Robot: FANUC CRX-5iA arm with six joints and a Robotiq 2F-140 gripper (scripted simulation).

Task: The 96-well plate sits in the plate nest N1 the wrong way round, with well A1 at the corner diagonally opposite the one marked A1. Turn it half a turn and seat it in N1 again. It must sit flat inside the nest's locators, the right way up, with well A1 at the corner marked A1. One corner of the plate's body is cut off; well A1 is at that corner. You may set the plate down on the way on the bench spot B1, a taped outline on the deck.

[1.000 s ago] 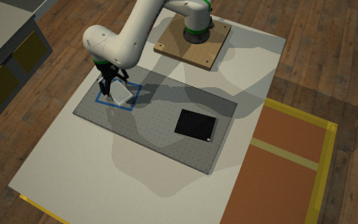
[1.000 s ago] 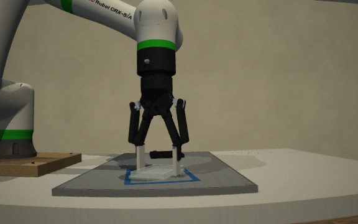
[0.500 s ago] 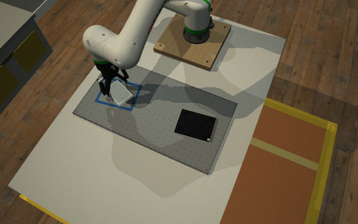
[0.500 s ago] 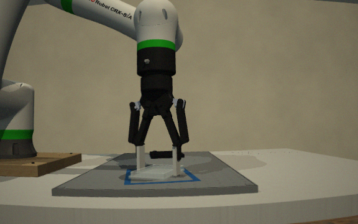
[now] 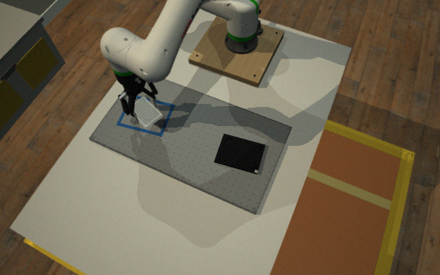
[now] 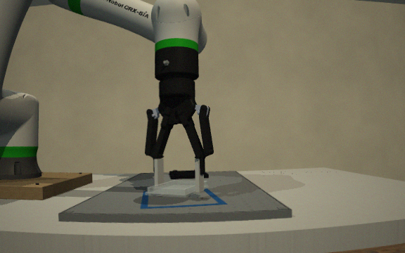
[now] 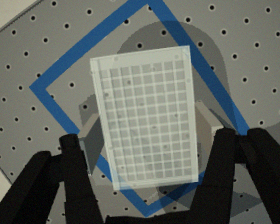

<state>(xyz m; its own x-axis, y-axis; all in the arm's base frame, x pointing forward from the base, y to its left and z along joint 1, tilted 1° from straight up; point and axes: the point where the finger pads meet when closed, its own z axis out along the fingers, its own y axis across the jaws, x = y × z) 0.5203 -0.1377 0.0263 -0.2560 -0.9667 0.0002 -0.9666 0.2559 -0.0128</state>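
Right now my hand is 1 cm past the A1 mark, 49 cm to the right of it and 3 cm above it. Also, from my hand: 96-well plate 2 cm below.
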